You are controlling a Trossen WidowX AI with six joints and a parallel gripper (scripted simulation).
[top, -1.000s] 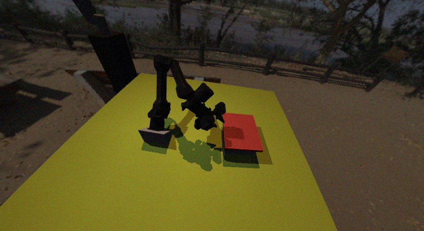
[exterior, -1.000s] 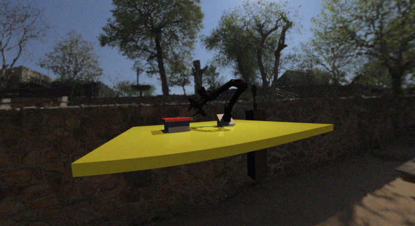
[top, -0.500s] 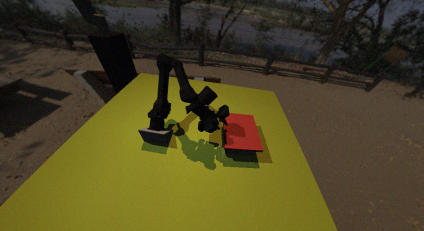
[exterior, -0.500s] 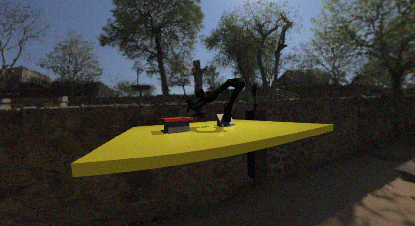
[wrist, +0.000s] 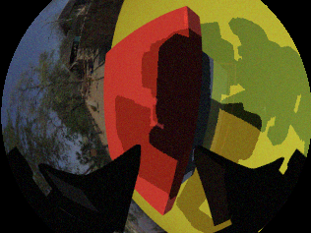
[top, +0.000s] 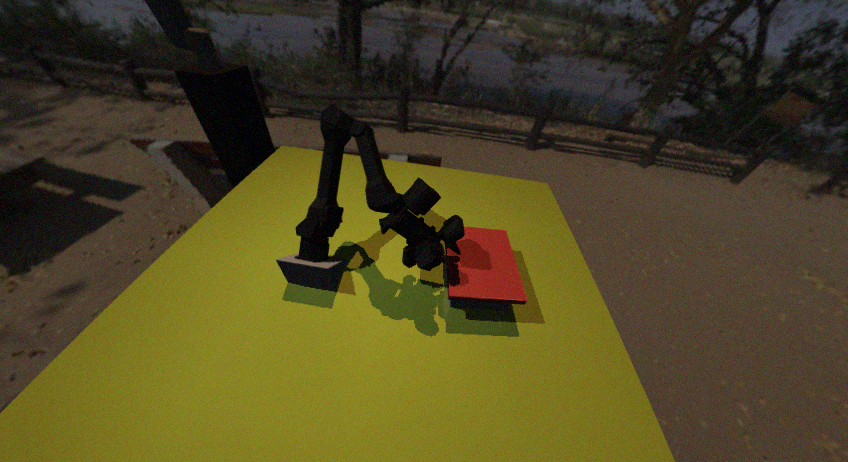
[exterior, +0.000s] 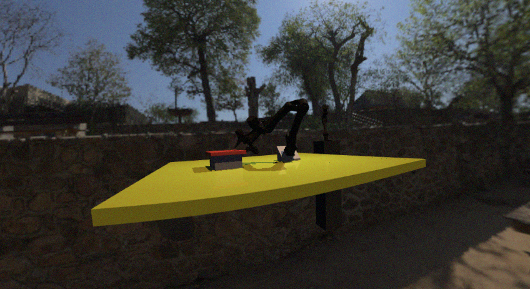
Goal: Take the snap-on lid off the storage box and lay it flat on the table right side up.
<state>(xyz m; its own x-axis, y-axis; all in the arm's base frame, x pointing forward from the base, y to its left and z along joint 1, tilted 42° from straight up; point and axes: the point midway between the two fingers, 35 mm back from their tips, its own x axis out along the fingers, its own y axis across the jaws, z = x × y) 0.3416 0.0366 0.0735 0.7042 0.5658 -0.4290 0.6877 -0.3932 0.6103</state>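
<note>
The red lid lies 8 cm ahead of my gripper tip and 1 cm to the left of it. From my gripper tip the other things lie so: storage box: 8 cm ahead, 1 cm to the left, 4 cm below.
</note>
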